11 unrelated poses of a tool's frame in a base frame.
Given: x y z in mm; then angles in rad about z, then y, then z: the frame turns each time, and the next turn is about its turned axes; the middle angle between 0 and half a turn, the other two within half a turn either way.
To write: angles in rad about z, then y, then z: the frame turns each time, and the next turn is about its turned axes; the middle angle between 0 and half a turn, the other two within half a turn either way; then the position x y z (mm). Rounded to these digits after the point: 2 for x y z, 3 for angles.
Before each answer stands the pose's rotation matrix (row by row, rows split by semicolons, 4 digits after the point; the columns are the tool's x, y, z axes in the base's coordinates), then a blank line. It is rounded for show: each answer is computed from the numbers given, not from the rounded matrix.
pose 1, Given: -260.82, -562.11, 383.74, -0.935, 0.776, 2.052
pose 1, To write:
0.5171 -0.7481 0.4159; 0.7922 0.2342 -0.5636; 0.3242 0.6209 0.7137

-0.935, 0.776, 2.052, -260.82, -562.11, 383.74
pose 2, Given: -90.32, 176.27, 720.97, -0.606, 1.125, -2.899
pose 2, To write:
-0.4808 -0.4678 0.7416; 0.0410 -0.8569 -0.5139; 0.8758 -0.2167 0.4312

-0.606, 1.125, -2.899, -90.32, 176.27, 720.97
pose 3, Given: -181.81, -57.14, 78.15, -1.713, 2.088, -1.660
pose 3, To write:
-0.9922 -0.0184 -0.1232; 0.0976 0.5001 -0.8604; 0.0774 -0.8657 -0.4945

-1.713, 2.088, -1.660, -181.81, -57.14, 78.15
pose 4, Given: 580.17, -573.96, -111.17, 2.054, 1.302, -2.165
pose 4, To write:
0.8028 0.3935 -0.4479; 0.2533 0.4550 0.8537; 0.5397 -0.7988 0.2656

2.054, 1.302, -2.165, 580.17, -573.96, -111.17
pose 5, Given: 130.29, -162.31, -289.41, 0.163, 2.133, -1.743
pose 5, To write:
0.2500 -0.4904 0.8349; -0.9573 -0.2543 0.1373; 0.1450 -0.8336 -0.5331

0.163, 2.133, -1.743, 130.29, -162.31, -289.41
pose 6, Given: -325.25, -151.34, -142.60, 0.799, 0.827, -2.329
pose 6, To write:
0.1956 0.8357 0.5132; -0.8400 -0.1272 0.5274; 0.5060 -0.5343 0.6771

0.799, 0.827, -2.329, -325.25, -151.34, -142.60
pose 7, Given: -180.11, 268.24, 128.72, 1.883, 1.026, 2.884
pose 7, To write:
-0.0885 0.9608 -0.2627; -0.5552 0.1714 0.8139; 0.8270 0.2179 0.5182

1.883, 1.026, 2.884, -180.11, 268.24, 128.72
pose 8, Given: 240.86, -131.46, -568.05, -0.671, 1.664, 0.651
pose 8, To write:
0.3188 0.5388 0.7798; 0.5206 0.5880 -0.6191; -0.7920 0.6034 -0.0931

-0.671, 1.664, 0.651, 240.86, -131.46, -568.05
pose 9, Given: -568.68, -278.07, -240.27, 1.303, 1.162, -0.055
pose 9, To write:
0.1580 -0.9571 0.2428; 0.3682 0.2853 0.8849; -0.9162 -0.0504 0.3975

1.303, 1.162, -0.055, -568.68, -278.07, -240.27
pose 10, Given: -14.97, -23.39, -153.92, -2.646, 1.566, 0.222
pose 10, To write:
0.1006 0.4648 -0.8797; -0.1959 -0.8576 -0.4755; -0.9754 0.2202 0.0048

-2.646, 1.566, 0.222, -14.97, -23.39, -153.92
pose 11, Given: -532.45, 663.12, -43.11, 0.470, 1.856, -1.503
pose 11, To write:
0.4349 -0.2809 0.8556; -0.8982 -0.0667 0.4346; -0.0650 -0.9574 -0.2814

0.470, 1.856, -1.503, -532.45, 663.12, -43.11
